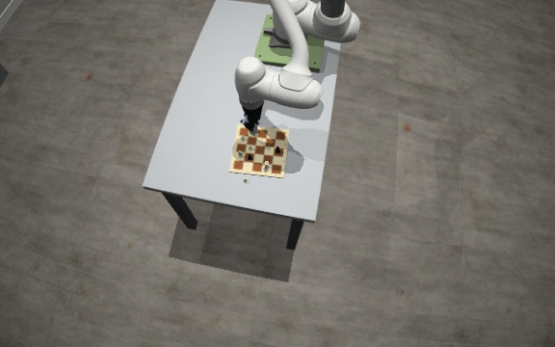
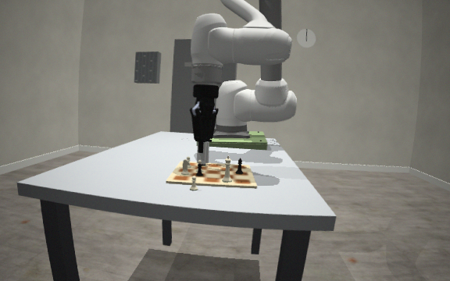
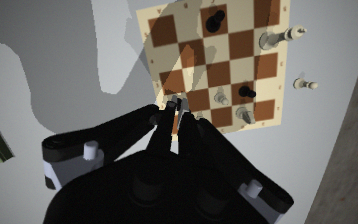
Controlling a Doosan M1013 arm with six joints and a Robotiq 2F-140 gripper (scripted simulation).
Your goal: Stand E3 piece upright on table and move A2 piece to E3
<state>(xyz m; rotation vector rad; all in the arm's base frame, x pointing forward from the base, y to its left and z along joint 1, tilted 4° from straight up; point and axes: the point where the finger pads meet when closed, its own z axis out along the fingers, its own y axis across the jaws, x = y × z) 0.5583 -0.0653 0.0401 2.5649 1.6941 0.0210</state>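
The chessboard is 7 cm ahead of my hand, 4 cm to the left of it and 4 cm below it.
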